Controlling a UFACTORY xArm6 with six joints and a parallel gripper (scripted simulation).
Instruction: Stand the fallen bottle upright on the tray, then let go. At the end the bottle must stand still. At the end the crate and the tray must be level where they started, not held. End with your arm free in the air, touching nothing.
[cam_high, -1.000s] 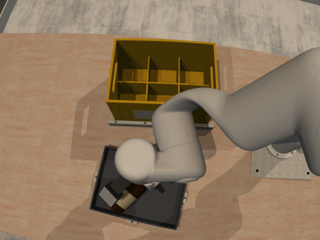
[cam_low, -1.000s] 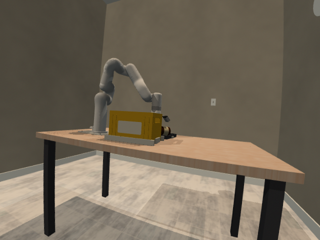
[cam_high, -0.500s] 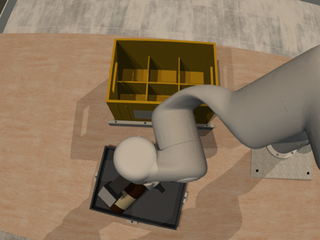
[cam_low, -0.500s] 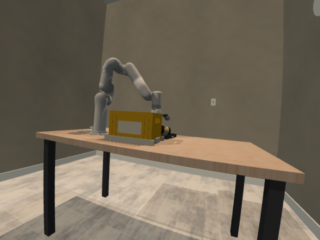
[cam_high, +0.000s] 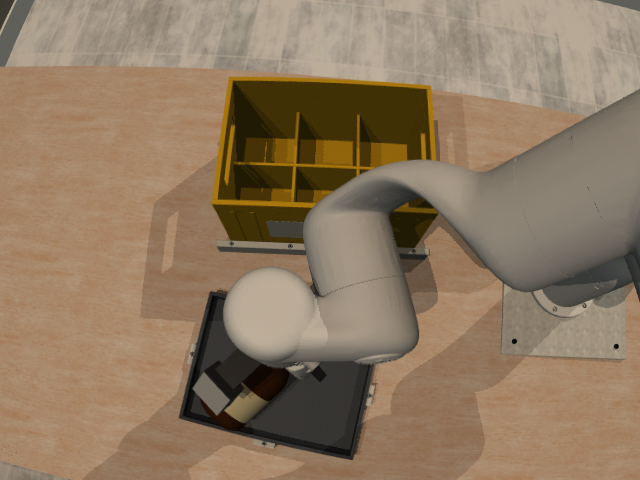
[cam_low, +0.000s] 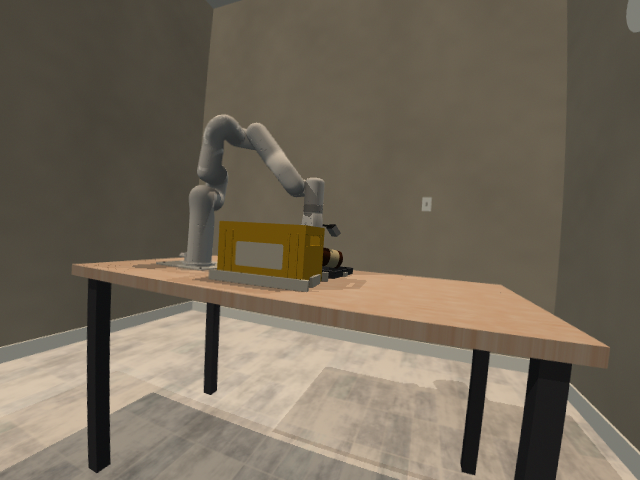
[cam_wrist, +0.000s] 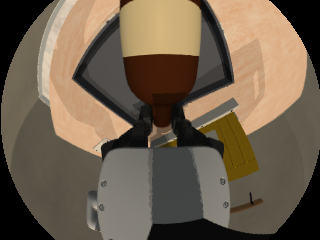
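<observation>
The brown bottle lies 4 cm to the left of my hand, 4 cm ahead of it and 2 cm below it. Also, from my hand: yellow crate (24 cm to the right, 7 cm behind); then dark tray (7 cm below, 4 cm to the left, 2 cm ahead).
</observation>
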